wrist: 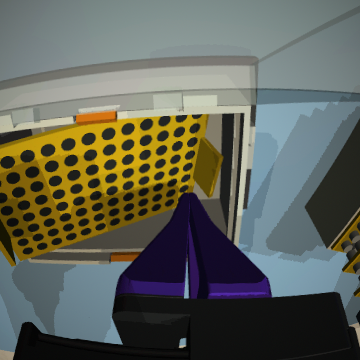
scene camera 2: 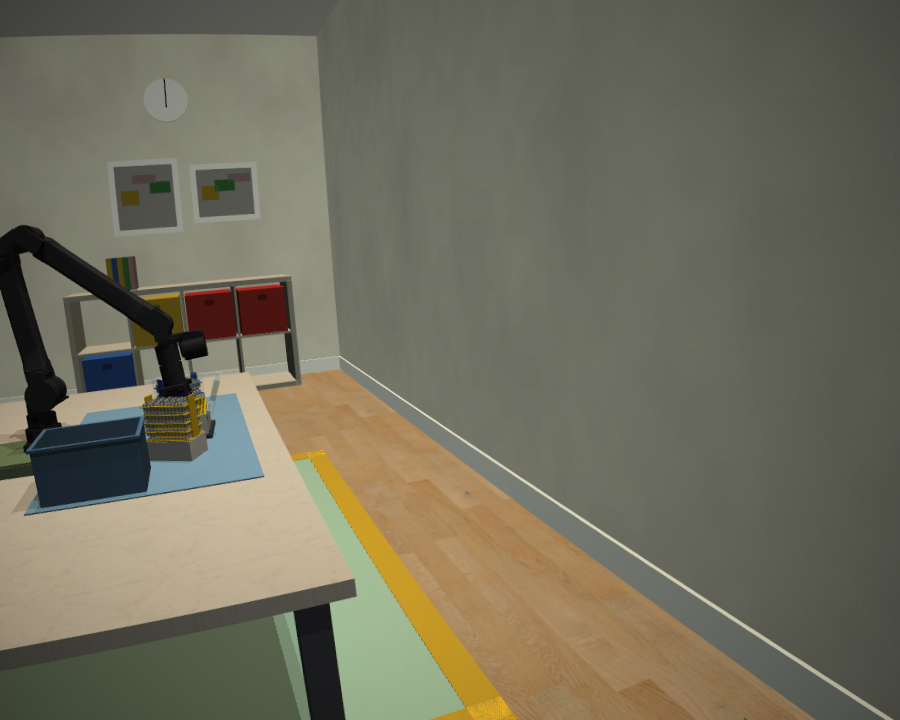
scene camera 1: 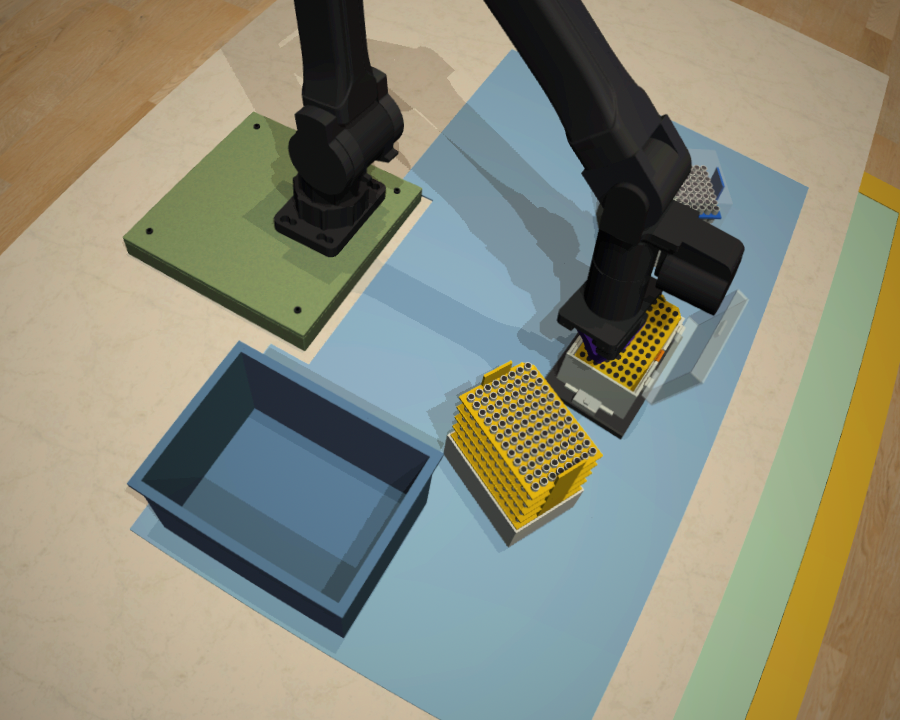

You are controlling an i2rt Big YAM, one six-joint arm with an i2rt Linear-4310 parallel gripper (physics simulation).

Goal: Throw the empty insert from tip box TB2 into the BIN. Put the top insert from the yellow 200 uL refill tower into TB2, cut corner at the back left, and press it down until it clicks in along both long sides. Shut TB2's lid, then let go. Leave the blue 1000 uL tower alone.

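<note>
Tip box TB2 [scene camera 1: 596, 384] [wrist: 246, 175] stands beyond the yellow tower. A yellow insert with empty holes [scene camera 1: 656, 330] [wrist: 90, 165] sits skewed and tilted in it, its left end over the near long wall in the wrist view. TB2's clear lid [scene camera 1: 719, 341] [wrist: 150, 80] stands open. My gripper [scene camera 1: 598, 354] [wrist: 187, 200] is shut and empty, its tips at the insert's near edge by the right end in the wrist view; contact is unclear. The yellow refill tower [scene camera 1: 525, 431] [scene camera 2: 171, 420] [wrist: 352, 247] holds stacked, tip-filled inserts. The bin [scene camera 1: 255, 574] [scene camera 2: 90, 472] shows no insert inside.
The blue 1000 uL tower [scene camera 1: 698, 191] stands behind my arm, partly hidden. The green base board [scene camera 1: 217, 202] carries the arm's foot. The bin and yellow tower stand close together on the blue mat [scene camera 1: 480, 623]. The lid leans out toward the table's right edge in scene camera 1.
</note>
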